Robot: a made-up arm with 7 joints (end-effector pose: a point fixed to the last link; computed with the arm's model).
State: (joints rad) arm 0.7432 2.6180 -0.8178 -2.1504 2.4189 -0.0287 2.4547
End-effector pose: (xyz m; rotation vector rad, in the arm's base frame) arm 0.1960 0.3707 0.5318 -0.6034 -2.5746 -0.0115
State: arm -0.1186 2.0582 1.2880 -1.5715 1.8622 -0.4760 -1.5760
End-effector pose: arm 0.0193 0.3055 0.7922 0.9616 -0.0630 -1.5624
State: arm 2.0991 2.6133 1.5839 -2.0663 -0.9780 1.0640 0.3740
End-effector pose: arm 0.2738 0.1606 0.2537 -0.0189 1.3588 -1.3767
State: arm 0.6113 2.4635 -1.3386 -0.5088 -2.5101 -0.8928 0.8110
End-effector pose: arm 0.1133 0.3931 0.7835 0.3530 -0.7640 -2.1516
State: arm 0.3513 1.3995 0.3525 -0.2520 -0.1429 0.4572 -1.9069
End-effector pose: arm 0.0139 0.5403 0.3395 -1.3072 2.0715 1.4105
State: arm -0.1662 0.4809 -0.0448 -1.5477 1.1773 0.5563 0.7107
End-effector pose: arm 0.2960 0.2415 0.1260 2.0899 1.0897 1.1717
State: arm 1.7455 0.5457 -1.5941 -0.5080 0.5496 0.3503 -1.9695
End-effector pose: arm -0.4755 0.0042 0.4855 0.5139 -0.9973 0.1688
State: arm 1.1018 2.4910 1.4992 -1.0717 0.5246 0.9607 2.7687
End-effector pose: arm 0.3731 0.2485 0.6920 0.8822 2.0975 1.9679
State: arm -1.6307 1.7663 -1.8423 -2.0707 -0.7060 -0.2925 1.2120
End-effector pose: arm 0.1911 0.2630 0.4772 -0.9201 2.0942 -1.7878
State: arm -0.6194 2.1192 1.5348 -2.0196 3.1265 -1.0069 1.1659
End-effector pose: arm -0.0807 0.2282 0.7822 0.0873 -0.2225 0.5156
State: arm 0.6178 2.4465 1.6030 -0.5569 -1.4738 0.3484 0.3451
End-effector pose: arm 0.3005 0.3002 0.7907 0.1989 0.4191 0.0216
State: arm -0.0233 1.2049 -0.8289 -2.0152 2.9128 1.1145 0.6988
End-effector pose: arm 0.1736 0.2861 0.1173 1.7286 0.6676 -1.0573
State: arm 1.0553 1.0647 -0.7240 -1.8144 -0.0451 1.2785 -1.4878
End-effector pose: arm -0.1739 0.2078 0.1724 0.7291 -2.4113 -0.5218
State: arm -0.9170 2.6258 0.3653 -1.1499 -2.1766 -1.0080 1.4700
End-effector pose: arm -0.1160 0.2340 0.8464 -0.3775 0.6321 0.0058
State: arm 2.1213 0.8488 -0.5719 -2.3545 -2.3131 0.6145 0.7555
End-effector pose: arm -0.3013 -0.0139 0.4593 -1.5229 2.0269 -0.8894
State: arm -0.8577 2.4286 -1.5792 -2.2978 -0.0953 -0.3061 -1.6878
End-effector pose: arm 0.0008 0.2914 0.5243 1.2197 2.4377 -0.2726
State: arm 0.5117 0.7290 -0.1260 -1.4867 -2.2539 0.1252 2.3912
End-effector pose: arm -0.0124 0.2518 0.0432 -1.7858 0.6445 -1.4779
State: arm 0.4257 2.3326 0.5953 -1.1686 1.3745 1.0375 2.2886
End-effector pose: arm 0.2560 0.3236 0.7786 -1.2046 -2.3393 -1.3924
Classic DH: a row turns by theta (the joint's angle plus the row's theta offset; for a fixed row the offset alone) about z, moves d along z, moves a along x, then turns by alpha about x. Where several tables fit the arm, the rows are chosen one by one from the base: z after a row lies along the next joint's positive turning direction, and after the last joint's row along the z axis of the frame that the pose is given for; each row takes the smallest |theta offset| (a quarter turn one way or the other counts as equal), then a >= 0, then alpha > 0; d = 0 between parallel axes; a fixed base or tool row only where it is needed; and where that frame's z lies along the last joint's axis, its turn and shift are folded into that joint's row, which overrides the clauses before.
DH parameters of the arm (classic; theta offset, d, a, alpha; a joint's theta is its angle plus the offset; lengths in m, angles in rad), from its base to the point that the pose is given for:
base (fixed): 0 0.4133 0.0191 -1.2217
joint 1: -1.5708 0.0285 0.0174 -1.5708
joint 2: 1.2217 0.0116 0.0001 1.5708
joint 3: 1.5708 -0.3529 0.021 -1.5708
joint 4: 0 -0.0145 -0.0487 1.5708
joint 5: 0 -0.1756 0.0289 -1.5708
joint 6: 0 0.0207 0.0188 1.5708
joint 7: -0.8301 0.056 0.0067 -2.7222
tool (fixed): -0.5696 0.0499 0 0

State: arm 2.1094 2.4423 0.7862 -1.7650 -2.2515 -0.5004 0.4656
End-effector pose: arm 0.1484 0.4027 0.2374 -1.0879 -2.3060 0.0478
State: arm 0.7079 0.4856 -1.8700 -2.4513 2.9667 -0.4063 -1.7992
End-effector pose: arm -0.2126 -0.0406 0.1944 1.8746 0.3539 0.0832
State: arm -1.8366 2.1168 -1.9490 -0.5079 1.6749 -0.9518 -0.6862
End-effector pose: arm -0.0658 0.4985 0.5991 0.0215 0.0651 -0.9255
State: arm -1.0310 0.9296 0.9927 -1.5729 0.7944 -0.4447 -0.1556
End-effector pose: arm 0.2299 0.3708 0.4951 1.0021 -1.0691 -2.2599
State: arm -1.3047 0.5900 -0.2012 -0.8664 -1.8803 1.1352 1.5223
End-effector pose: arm 0.5179 0.0463 0.4390 0.0397 -0.4926 -1.6155
